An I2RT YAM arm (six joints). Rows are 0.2 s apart.
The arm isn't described. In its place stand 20 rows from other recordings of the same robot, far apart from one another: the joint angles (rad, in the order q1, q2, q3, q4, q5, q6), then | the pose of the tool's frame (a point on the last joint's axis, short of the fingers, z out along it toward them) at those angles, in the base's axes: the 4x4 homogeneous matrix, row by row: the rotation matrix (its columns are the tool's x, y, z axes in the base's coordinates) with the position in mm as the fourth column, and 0 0 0 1 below.
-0.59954 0.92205 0.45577 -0.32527 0.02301 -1.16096 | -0.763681 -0.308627 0.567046 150.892; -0.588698 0.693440 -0.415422 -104.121; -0.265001 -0.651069 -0.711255 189.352; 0 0 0 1
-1.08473 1.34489 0.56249 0.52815 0.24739 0.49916 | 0.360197 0.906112 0.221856 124.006; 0.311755 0.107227 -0.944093 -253.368; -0.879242 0.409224 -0.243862 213.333; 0 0 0 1
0.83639 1.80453 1.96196 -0.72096 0.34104 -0.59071 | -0.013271 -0.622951 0.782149 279.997; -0.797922 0.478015 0.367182 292.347; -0.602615 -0.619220 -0.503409 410.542; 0 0 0 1
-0.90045 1.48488 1.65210 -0.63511 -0.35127 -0.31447 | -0.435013 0.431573 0.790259 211.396; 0.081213 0.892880 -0.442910 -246.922; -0.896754 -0.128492 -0.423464 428.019; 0 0 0 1
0.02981 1.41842 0.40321 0.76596 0.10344 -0.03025 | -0.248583 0.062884 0.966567 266.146; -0.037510 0.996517 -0.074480 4.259; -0.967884 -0.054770 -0.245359 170.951; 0 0 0 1
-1.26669 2.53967 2.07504 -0.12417 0.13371 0.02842 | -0.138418 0.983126 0.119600 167.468; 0.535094 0.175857 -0.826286 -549.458; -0.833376 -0.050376 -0.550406 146.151; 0 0 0 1
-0.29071 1.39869 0.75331 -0.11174 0.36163 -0.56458 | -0.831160 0.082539 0.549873 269.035; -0.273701 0.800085 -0.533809 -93.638; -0.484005 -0.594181 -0.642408 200.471; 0 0 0 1
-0.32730 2.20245 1.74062 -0.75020 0.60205 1.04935 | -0.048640 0.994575 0.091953 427.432; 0.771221 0.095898 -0.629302 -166.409; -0.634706 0.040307 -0.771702 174.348; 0 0 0 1
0.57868 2.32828 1.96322 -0.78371 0.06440 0.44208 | -0.914366 -0.146629 0.377406 416.941; -0.087377 0.981618 0.169682 269.645; -0.395348 0.122175 -0.910370 173.979; 0 0 0 1
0.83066 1.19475 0.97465 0.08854 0.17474 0.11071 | -0.155420 -0.597388 0.786748 195.658; -0.008833 0.797235 0.603605 205.045; -0.987809 0.086863 -0.129183 349.810; 0 0 0 1
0.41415 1.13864 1.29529 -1.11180 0.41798 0.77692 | -0.640329 0.414753 0.646498 192.193; 0.418429 0.894185 -0.159217 68.698; -0.644124 0.168562 -0.746117 363.743; 0 0 0 1
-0.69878 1.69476 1.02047 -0.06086 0.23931 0.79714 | 0.184544 0.898088 0.399226 271.748; 0.752663 0.132070 -0.645024 -239.346; -0.632014 0.419518 -0.651585 196.553; 0 0 0 1
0.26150 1.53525 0.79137 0.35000 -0.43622 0.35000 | -0.557837 -0.447041 0.699266 314.561; 0.172432 0.761728 0.624530 99.757; -0.811841 0.468961 -0.347836 214.802; 0 0 0 1
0.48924 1.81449 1.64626 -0.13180 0.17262 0.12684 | -0.299026 -0.282573 0.911447 390.802; -0.018023 0.956652 0.290674 201.141; -0.954075 0.070492 -0.291156 355.596; 0 0 0 1
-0.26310 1.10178 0.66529 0.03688 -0.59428 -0.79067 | -0.063382 -0.465782 0.882626 240.213; -0.592873 0.729002 0.342137 -44.056; -0.802798 -0.501600 -0.322356 259.525; 0 0 0 1
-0.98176 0.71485 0.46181 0.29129 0.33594 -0.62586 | -0.549835 0.796976 0.250019 90.453; -0.172572 0.184478 -0.967568 -156.500; -0.817252 -0.575149 0.036103 287.424; 0 0 0 1
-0.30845 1.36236 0.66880 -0.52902 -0.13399 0.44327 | -0.698652 0.616677 0.362759 220.032; 0.668709 0.743116 0.024624 -65.115; -0.254387 0.259784 -0.931558 158.581; 0 0 0 1
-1.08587 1.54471 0.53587 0.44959 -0.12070 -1.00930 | -0.834833 0.232967 0.498778 137.630; -0.218208 0.691786 -0.688344 -252.016; -0.505409 -0.683490 -0.526691 144.049; 0 0 0 1
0.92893 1.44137 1.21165 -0.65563 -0.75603 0.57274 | -0.846232 -0.457102 -0.273768 160.878; -0.473567 0.409777 0.779626 256.031; -0.244185 0.789392 -0.563235 300.593; 0 0 0 1
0.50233 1.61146 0.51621 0.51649 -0.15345 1.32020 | -0.688481 0.318635 0.651510 249.487; 0.714119 0.454646 0.532288 143.260; -0.126601 0.831726 -0.540559 127.217; 0 0 0 1
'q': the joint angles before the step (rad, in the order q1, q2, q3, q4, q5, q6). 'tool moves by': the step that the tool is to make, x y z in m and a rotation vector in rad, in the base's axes. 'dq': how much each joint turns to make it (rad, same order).
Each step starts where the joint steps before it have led.
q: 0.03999 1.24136 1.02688 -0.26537 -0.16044 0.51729
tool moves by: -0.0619 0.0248 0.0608 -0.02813 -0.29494 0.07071
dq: 0.13383 -0.25376 -0.00889 0.04123 0.07803 -0.03569
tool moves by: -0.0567 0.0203 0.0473 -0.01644 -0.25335 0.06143
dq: 0.19937 -0.15875 0.04142 0.03916 0.14246 -0.07372
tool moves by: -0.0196 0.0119 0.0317 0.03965 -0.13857 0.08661
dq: 0.11846 -0.00763 0.07143 0.06527 0.02881 -0.02568
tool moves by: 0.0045 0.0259 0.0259 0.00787 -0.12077 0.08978
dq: 0.11802 0.09357 0.08416 0.12236 0.01348 -0.06187
